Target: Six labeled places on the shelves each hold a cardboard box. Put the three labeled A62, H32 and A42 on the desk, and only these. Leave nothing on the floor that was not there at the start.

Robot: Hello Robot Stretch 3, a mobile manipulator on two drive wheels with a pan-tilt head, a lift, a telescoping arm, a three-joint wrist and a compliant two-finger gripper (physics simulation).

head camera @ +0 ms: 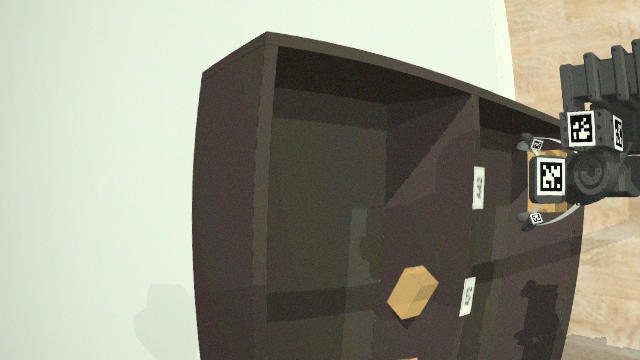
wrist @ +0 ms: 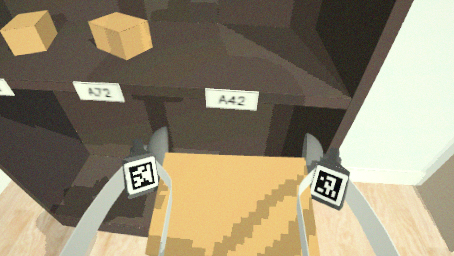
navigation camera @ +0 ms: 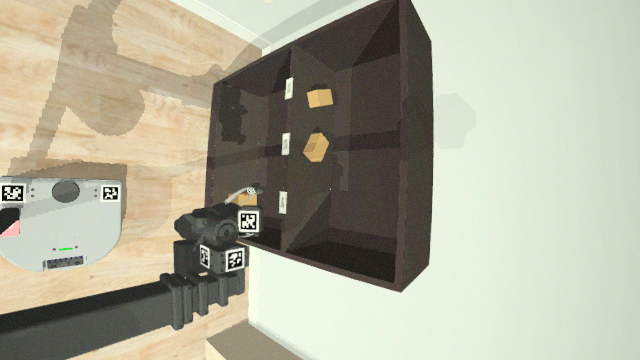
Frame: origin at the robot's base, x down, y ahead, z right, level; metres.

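Seen in the pictures: gripper, between the fingertips: (head camera: 522, 182); robot's base, origin of its link: (navigation camera: 66, 190).
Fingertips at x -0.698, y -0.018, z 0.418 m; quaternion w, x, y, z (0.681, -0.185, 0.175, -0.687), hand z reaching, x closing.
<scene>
Offsets run from my fingertips to a thing's top centre. "pt": to the spot under its first point.
My gripper (head camera: 526, 181) (navigation camera: 254, 212) (wrist: 234, 147) is shut on a cardboard box @(pt dx -0.016, dy +0.035, dz -0.068 m) (head camera: 549, 206) (navigation camera: 247, 199) (wrist: 230, 200), with a finger on each side. It holds the box in front of the dark shelf unit @(pt dx -0.350, dy -0.026, dz +0.153 m) (head camera: 265, 150) (navigation camera: 401, 200) (wrist: 371, 65), near the A42 label @(pt dx +0.067, dy +0.009, dz +0.152 m) (head camera: 478, 188) (navigation camera: 283, 202) (wrist: 231, 99). No box shows on the shelf directly above that label. A second box @(dx +0.003, dy +0.217, dz +0.277 m) (head camera: 412, 292) (navigation camera: 316, 147) (wrist: 121, 36) stands turned above the A72 label @(pt dx +0.068, dy +0.217, dz +0.156 m) (head camera: 467, 297) (navigation camera: 285, 144) (wrist: 98, 92). Labels A62 and H32 cannot be read in these views.
A third box @(dx +0.003, dy +0.416, dz +0.292 m) (navigation camera: 320, 98) (wrist: 30, 32) stands farther along the same shelf, above a label @(pt dx +0.066, dy +0.421, dz +0.159 m) (navigation camera: 289, 88) too small to read. The robot base (navigation camera: 90, 220) is on the wooden floor. A brown surface (navigation camera: 250, 345) shows low in the navigation view, beside the wall.
</scene>
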